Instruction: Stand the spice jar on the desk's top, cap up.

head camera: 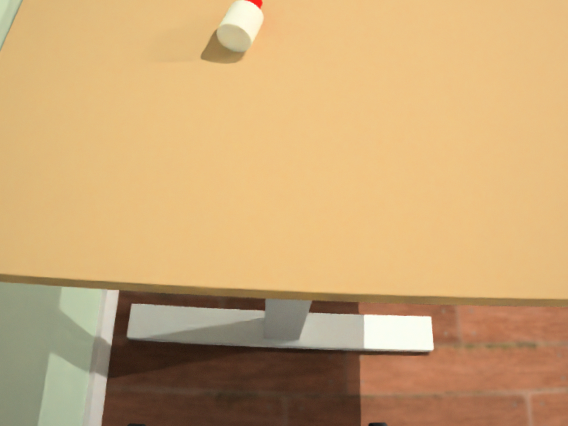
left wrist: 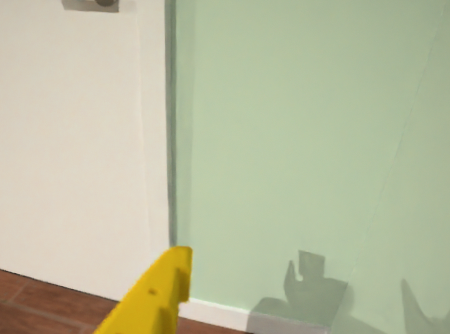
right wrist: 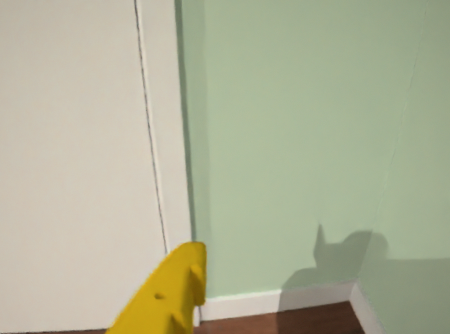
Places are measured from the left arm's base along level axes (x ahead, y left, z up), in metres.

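Pixels of known places: left end effector, tool point: [left wrist: 191,267]; right end effector, tool point: [right wrist: 205,265].
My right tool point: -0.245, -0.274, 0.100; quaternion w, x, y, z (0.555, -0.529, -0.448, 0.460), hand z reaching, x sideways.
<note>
For each thing: its middle in the pictures, then the offset to it from my right tool point, as dx, dy, dz. "pt": a spot on its surface instead. Level surfaces: height alone.
- spice jar, body centre: [head camera: 244,19] +0.768, +0.137, -0.133
- red cap, body centre: [head camera: 250,7] +0.789, +0.131, -0.133
- desk's top, its level: dz -0.155
- grey desk leg, surface spot: [head camera: 286,320] pt +0.557, +0.063, -0.685
- brown floor, its level: dz -0.874
- white door, surface spot: [right wrist: 65,150] pt -0.586, -0.223, -0.272
The spice jar [head camera: 241,25], white with a red cap [head camera: 256,3], lies on its side on the desk's top [head camera: 300,175], at the top edge of the head view, left of the middle. Its base faces the camera and its cap points away, slightly right; the cap is partly cut off by the picture's edge. My left gripper [left wrist: 184,252] is open and empty, one yellow notched jaw in view, in front of a wall and a door. My right gripper [right wrist: 199,248] is open and empty too, with one yellow jaw in view. The jar does not show in either wrist view.
The desk's near edge [head camera: 280,294] crosses the head view. Below it are a grey desk leg [head camera: 286,320] and its white foot [head camera: 397,332] on the brown floor [head camera: 450,370]. A green wall [head camera: 30,350] [left wrist: 300,125] [right wrist: 300,125] and a white door [left wrist: 75,150] [right wrist: 65,150] also show.
</note>
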